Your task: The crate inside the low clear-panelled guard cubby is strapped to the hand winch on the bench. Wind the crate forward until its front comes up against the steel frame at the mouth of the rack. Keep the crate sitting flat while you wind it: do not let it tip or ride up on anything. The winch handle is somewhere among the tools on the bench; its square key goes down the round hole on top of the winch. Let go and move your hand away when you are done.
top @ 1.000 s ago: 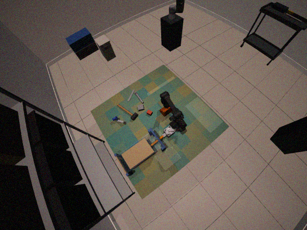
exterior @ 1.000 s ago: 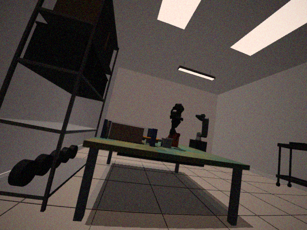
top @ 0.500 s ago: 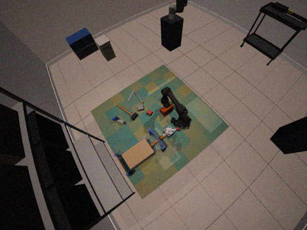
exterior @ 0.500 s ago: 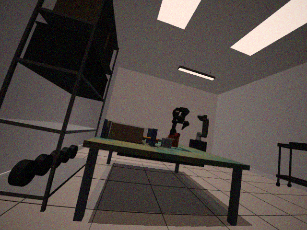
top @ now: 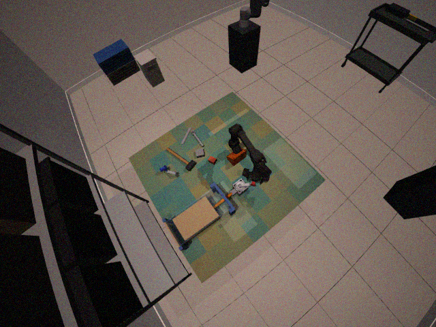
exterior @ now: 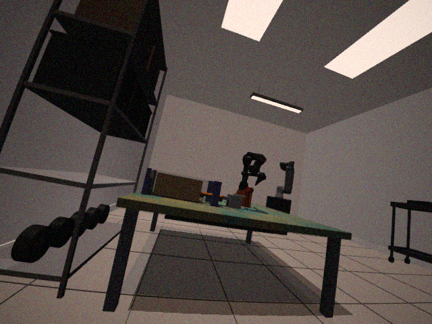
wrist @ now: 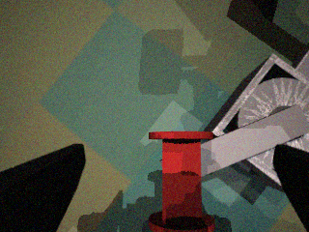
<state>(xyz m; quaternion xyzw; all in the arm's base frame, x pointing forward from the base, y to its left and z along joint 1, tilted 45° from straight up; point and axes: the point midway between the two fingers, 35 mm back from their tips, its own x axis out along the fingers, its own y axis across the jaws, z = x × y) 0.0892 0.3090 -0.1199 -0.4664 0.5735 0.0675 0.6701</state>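
Now: gripper tip 1 cm past the red knob, 1 cm to the left of it and 5 cm above it. From my gripper tip the other things lie so: winch 6 cm ahead, 7 cm to the right, 15 cm below; then red-knobbed crank handle 2 cm ahead, 3 cm to the right, 8 cm below; then grey block 16 cm ahead, 54 cm to the right, 17 cm below.
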